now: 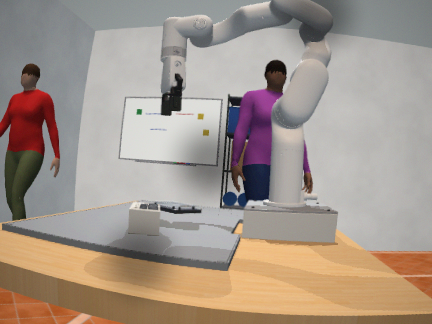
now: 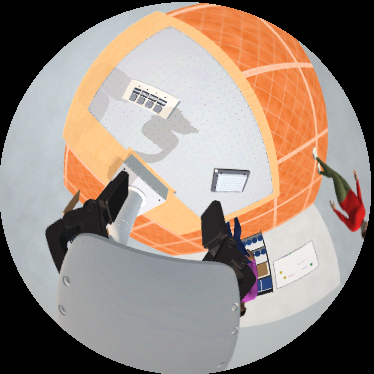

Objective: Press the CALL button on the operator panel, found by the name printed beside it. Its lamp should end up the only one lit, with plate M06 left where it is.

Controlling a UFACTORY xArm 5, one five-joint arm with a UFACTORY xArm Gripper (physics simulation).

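Pixels of known places: gripper, between the fingertips: [image 1: 170, 113] [image 2: 168, 196]; arm's base, origin of its link: [image 1: 284, 205] [image 2: 133, 195].
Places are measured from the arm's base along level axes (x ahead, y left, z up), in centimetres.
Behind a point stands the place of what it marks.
The operator panel [image 1: 144, 221] @[x 34.8, y 25.5, z -3.9 cm] [image 2: 150, 99] @[x 35.7, y 16.0, z -1.1 cm] is a cream box with a row of several grey buttons on its top. The names printed beside them are too small to read, and I cannot tell whether any lamp is lit. A white well plate [image 2: 230, 181] @[x 34.6, y -25.8, z -4.4 cm] sits in a dark frame [image 1: 184, 209] @[x 30.7, y -21.4, z -5.2 cm] on the grey board; its label is not readable, so I cannot confirm it as M06. My gripper [image 1: 171, 108] @[x 34.3, y 1.2, z 23.5 cm] [image 2: 168, 196] @[x 34.3, y 1.2, z 23.5 cm] is open and empty, high above the board and well apart from the panel and the plate.
The grey perforated board [image 1: 75, 227] @[x 50.1, y 28.4, z -6.7 cm] [image 2: 200, 75] @[x 52.1, y 12.0, z -6.7 cm] lies on the wooden table [image 1: 280, 280] @[x 9.3, y 48.6, z -8.0 cm] [image 2: 85, 125] @[x 8.8, y 42.5, z -8.0 cm]. The robot's base box [image 1: 290, 226] @[x 0.7, y 13.5, z -4.3 cm] stands beside the board. A person in purple [image 1: 260, 130] stands behind the table, and one in red [image 1: 31, 120] stands at the left.
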